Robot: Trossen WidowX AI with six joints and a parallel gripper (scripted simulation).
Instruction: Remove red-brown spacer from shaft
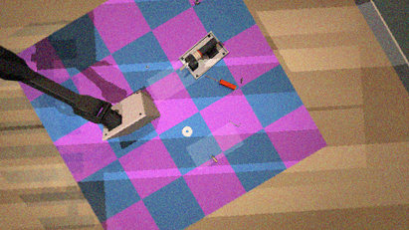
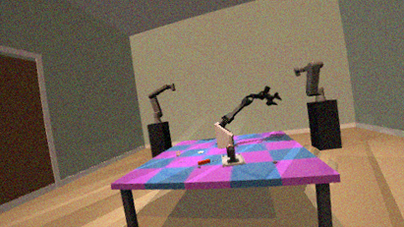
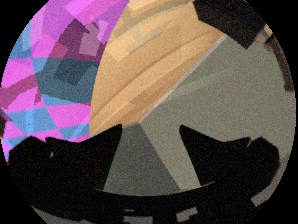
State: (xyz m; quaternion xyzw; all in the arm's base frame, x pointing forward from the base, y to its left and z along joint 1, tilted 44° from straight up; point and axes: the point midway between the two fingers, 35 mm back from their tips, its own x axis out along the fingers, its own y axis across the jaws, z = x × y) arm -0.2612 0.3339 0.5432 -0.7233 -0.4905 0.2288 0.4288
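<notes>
My gripper tip is now 68 cm short of the thin grey shaft, 56 cm to the left of it and 27 cm above it. The rest, counted from my gripper tip: tan cylinder (70 cm ahead, 55 cm to the right, 27 cm below); red-handled tool (75 cm ahead, 71 cm to the right, 34 cm below).
</notes>
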